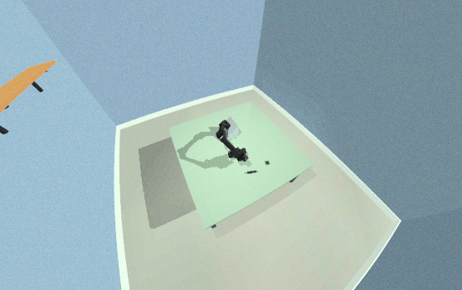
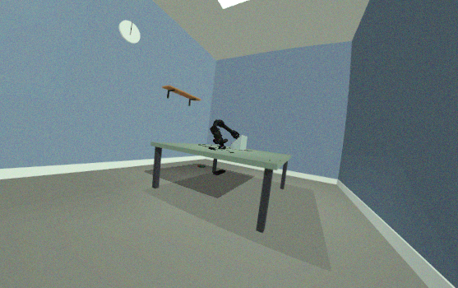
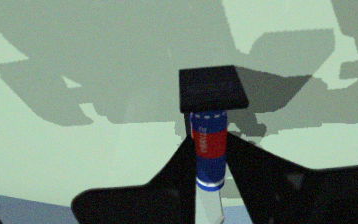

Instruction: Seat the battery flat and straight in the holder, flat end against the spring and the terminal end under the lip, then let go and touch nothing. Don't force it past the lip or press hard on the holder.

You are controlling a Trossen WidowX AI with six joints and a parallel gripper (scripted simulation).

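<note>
The battery lies 1 cm above my gripper tip.
</note>
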